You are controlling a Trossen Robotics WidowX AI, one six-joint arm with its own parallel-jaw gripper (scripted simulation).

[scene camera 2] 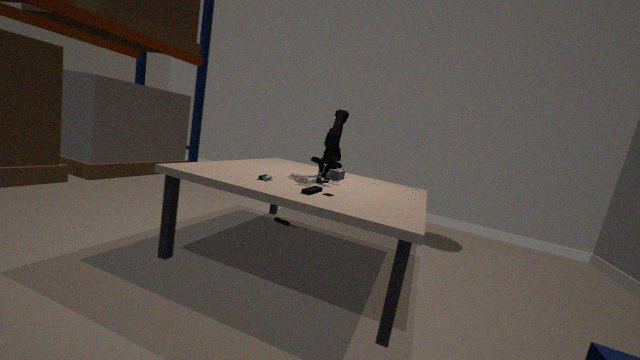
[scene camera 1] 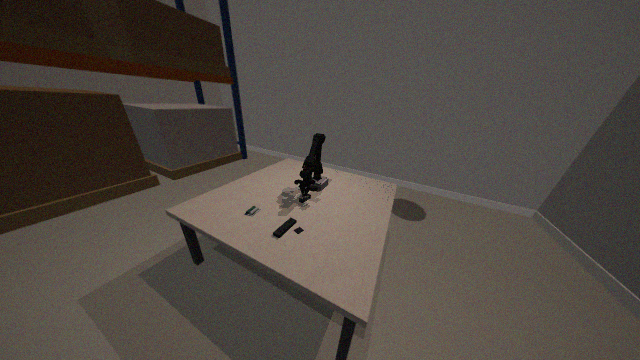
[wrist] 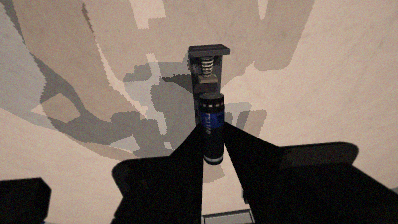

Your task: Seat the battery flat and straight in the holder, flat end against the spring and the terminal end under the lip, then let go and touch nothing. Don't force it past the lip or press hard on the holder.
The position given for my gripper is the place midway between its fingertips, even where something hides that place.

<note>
My gripper (wrist: 211, 126) carries a battery (wrist: 212, 109).
</note>
